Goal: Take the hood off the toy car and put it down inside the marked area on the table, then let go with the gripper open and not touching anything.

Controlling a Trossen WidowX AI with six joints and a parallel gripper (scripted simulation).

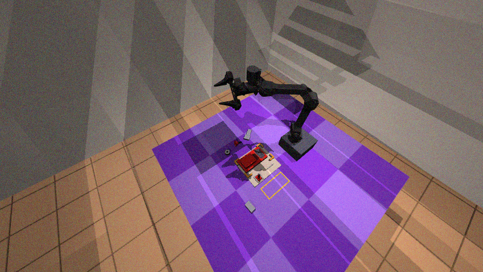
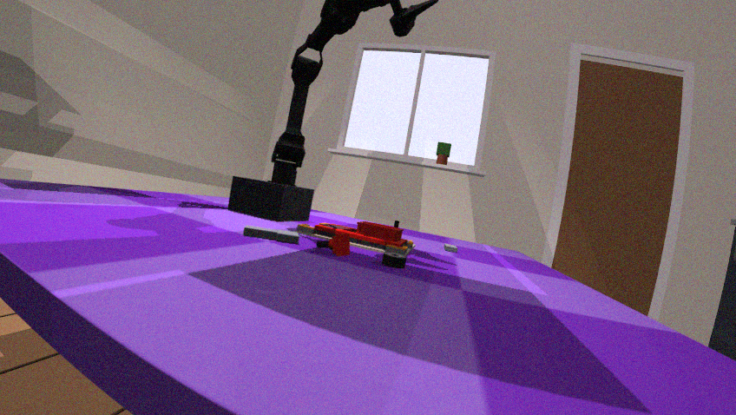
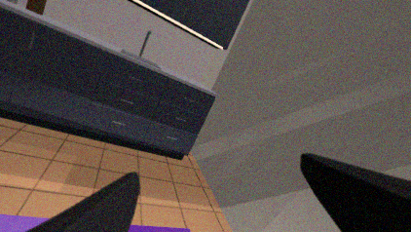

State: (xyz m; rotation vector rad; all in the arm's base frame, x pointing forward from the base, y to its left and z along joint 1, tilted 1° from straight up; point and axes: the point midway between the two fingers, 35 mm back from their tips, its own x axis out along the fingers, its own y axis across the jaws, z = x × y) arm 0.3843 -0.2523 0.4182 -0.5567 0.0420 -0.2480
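My gripper tip is now 70 mm past the hood, 190 mm to the right of it and 480 mm above it. The rest, counted from my gripper tip: wheel (10 mm ahead, 40 mm to the left, 510 mm below).
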